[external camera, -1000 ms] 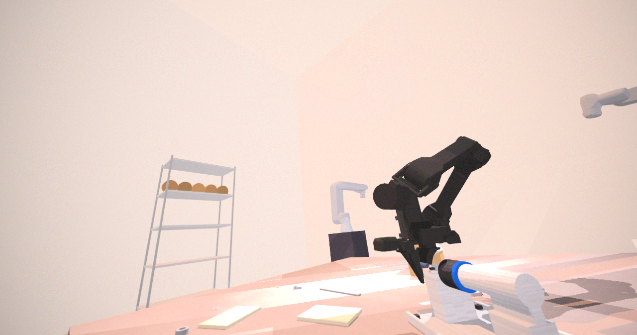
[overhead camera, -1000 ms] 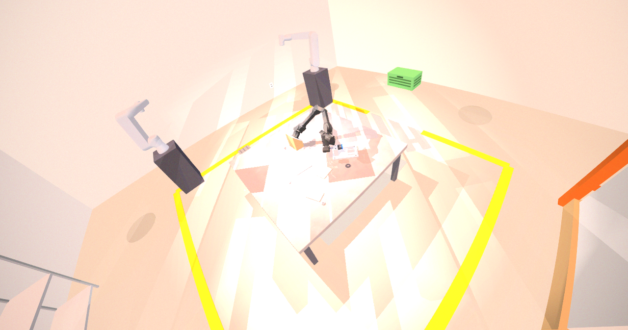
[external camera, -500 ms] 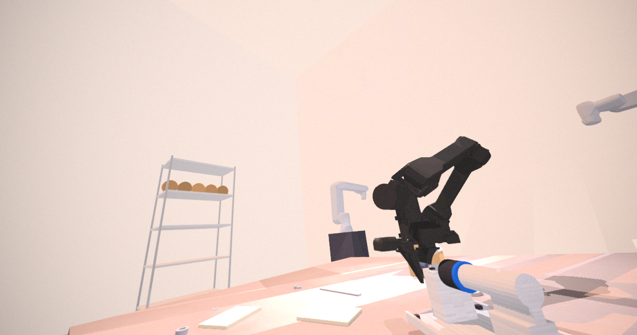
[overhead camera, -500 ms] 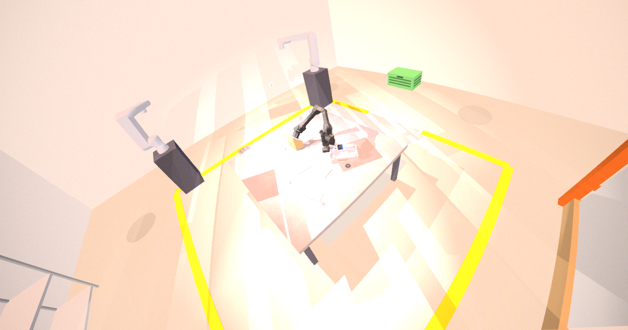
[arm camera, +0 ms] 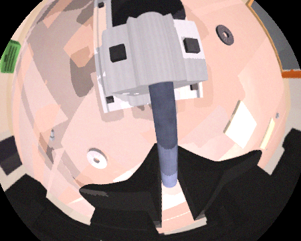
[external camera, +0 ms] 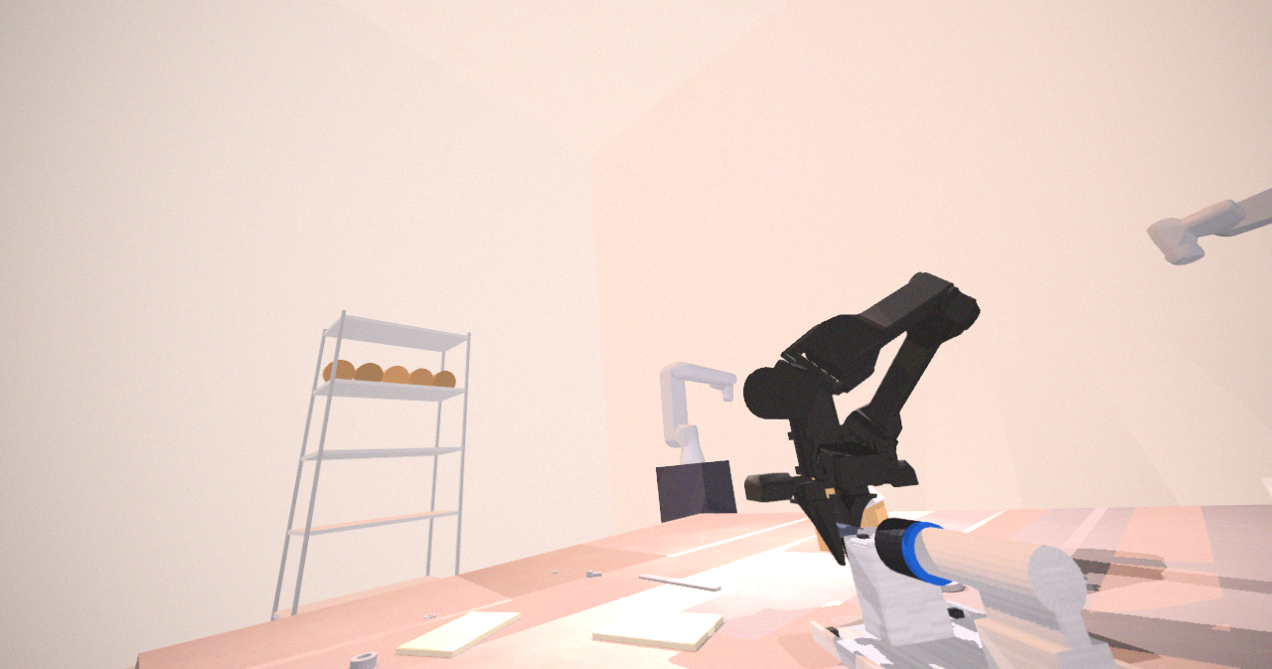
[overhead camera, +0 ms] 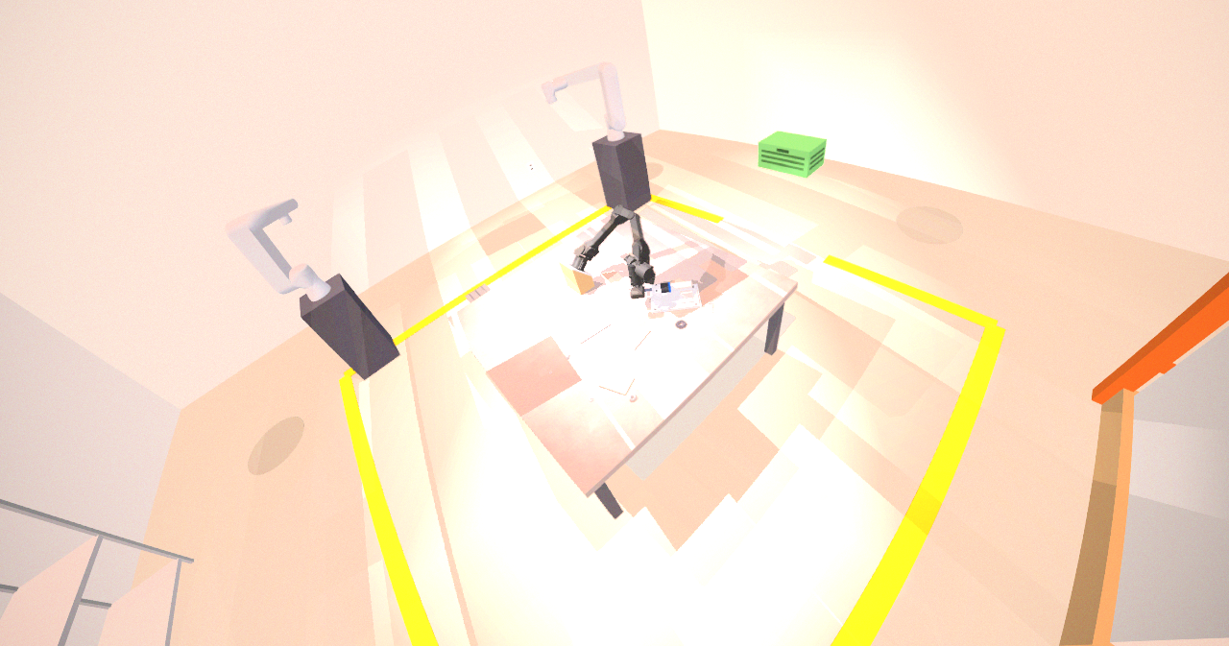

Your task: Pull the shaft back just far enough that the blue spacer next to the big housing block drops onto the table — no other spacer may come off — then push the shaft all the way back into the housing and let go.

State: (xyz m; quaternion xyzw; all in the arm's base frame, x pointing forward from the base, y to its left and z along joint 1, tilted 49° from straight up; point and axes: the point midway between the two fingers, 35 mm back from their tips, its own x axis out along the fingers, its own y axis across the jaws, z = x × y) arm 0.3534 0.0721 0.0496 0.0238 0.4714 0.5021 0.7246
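Right now the grey-blue shaft is 4 cm to the left of my gripper tip, 4 cm ahead of it and 3 cm above it. The rest, counted from my gripper tip: black collar 8 cm ahead, 7 cm to the left, 3 cm above; black sleeve 8 cm to the left, 8 cm ahead, 3 cm above; blue spacer 10 cm to the left, 10 cm ahead, 3 cm above.
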